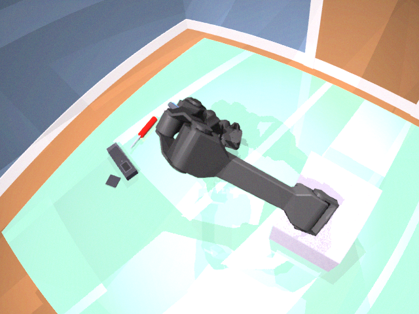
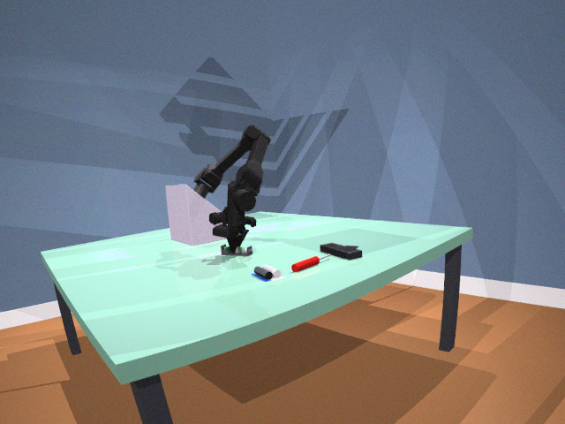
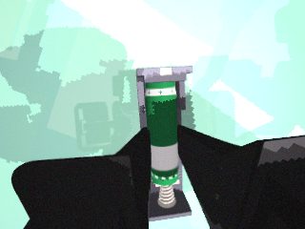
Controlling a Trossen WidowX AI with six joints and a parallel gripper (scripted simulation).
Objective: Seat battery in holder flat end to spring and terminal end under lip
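Right now the battery is 1 cm above my gripper tip. Round my gripper tip: flat black box (29 cm ahead, 18 cm to the left, 1 cm above); red-handled screwdriver (31 cm ahead, 5 cm to the left); dark square (27 cm ahead, 25 cm to the left, 1 cm below).
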